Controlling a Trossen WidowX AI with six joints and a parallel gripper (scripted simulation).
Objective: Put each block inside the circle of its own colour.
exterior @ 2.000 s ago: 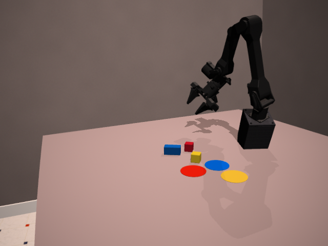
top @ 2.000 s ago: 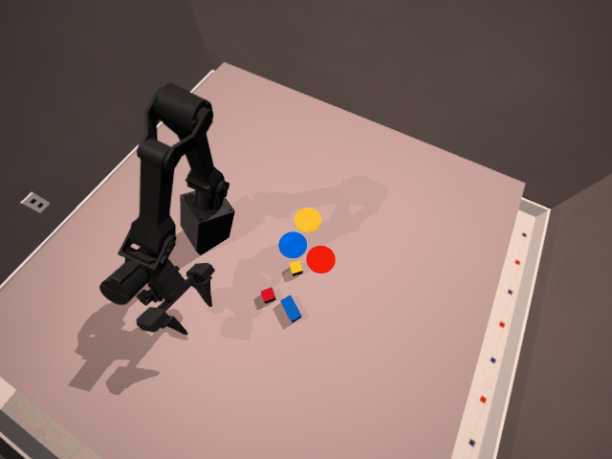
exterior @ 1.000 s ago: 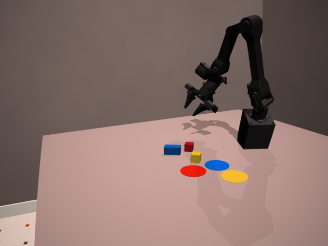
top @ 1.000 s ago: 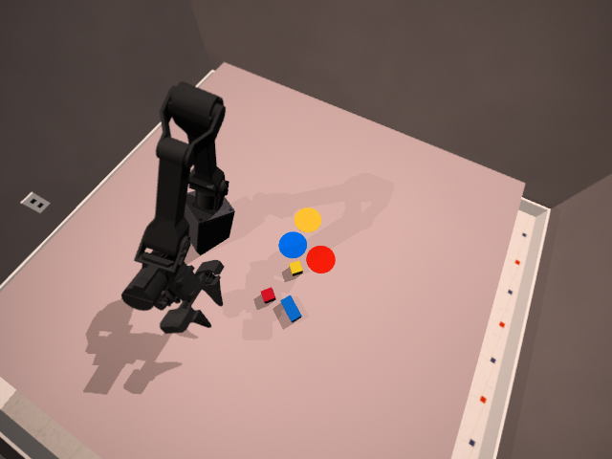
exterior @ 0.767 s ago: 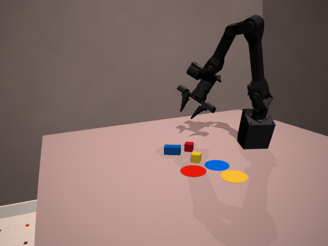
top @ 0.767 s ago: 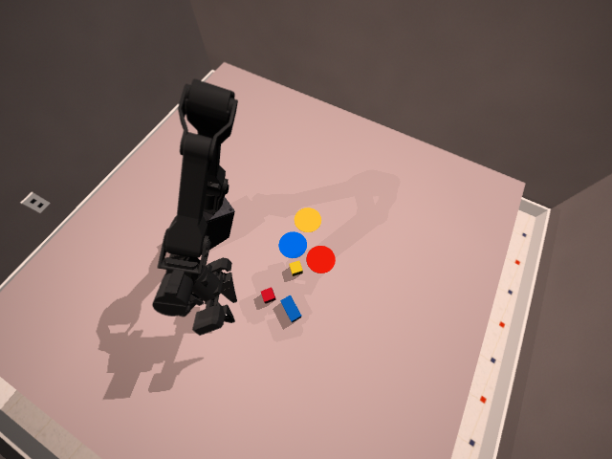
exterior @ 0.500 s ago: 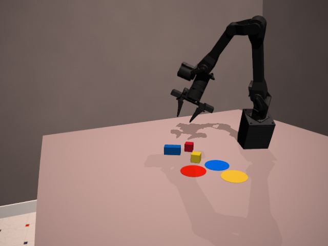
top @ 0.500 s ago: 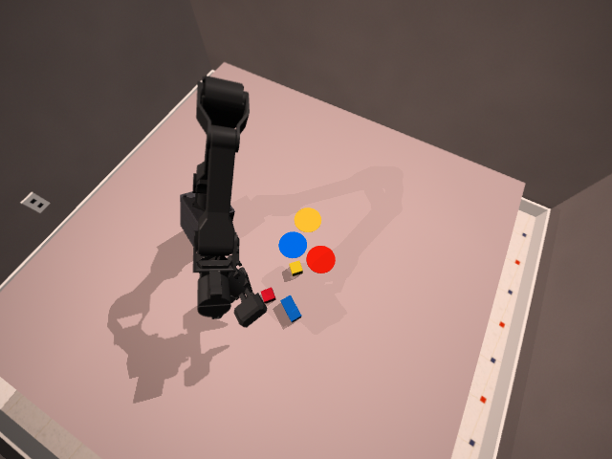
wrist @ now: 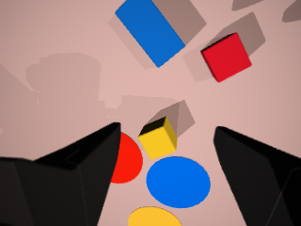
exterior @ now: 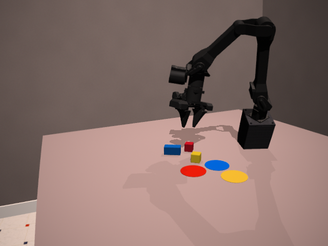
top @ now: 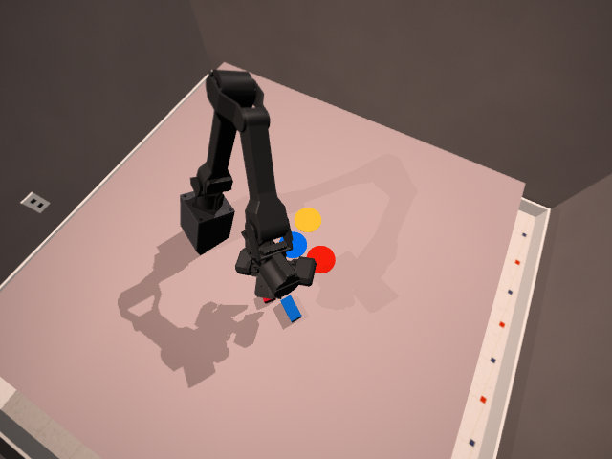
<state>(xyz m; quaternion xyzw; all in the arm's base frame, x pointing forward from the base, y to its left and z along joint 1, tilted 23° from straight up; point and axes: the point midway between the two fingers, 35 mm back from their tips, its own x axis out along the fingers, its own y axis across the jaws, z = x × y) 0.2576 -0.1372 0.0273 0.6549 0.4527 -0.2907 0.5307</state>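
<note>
Now: the yellow block 20 mm ahead of my hand, 60 mm to the left of it and 140 mm below it. Round my hand: blue block 40 mm ahead, 60 mm to the right, 140 mm below; then blue circle 20 mm behind, 130 mm to the left, 150 mm below; then red block 30 mm behind, 40 mm to the right, 140 mm below.
</note>
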